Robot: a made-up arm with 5 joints.
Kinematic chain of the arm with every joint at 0, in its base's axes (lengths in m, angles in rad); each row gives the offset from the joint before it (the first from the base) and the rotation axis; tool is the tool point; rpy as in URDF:
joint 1: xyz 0.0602 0 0.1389 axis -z
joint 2: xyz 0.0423 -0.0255 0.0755 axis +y
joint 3: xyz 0.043 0 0.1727 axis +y
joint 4: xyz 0.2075 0 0.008 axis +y
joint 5: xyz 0.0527 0.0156 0 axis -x
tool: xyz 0 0 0 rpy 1.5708 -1.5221 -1.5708
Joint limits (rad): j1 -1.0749..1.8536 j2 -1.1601..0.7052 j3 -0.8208..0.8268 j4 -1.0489..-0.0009 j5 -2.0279..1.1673
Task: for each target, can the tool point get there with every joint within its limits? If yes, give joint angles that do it. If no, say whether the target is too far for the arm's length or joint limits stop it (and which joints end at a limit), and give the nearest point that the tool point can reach.
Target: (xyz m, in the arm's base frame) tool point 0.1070 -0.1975 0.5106
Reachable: yes | joints 1.2892 -0.5517 0.2008 -0.7838 -0.4587
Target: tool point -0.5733 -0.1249 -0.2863
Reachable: no: too far | nearest point -0.0145 -0.2215 0.0619 | short by 0.665 m
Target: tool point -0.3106 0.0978 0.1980
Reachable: no: joint limits stop it (at a limit: joint 2, joint 3, joint 4) | nearest point -0.1733 0.0616 0.5158 | short by 0.348 m
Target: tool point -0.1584 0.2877 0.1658
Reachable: no: joint limits stop it (at a limit: joint 1, joint 3, joint 4) | nearest point 0.1867 0.2130 0.1209 | short by 0.356 m
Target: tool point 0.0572 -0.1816 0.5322
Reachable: yes | joints 1.5329 -0.6091 0.1226 -0.6336 -0.8471
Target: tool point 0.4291 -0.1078 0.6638
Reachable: no: too far | nearest point 0.3496 -0.0846 0.5550 | short by 0.137 m
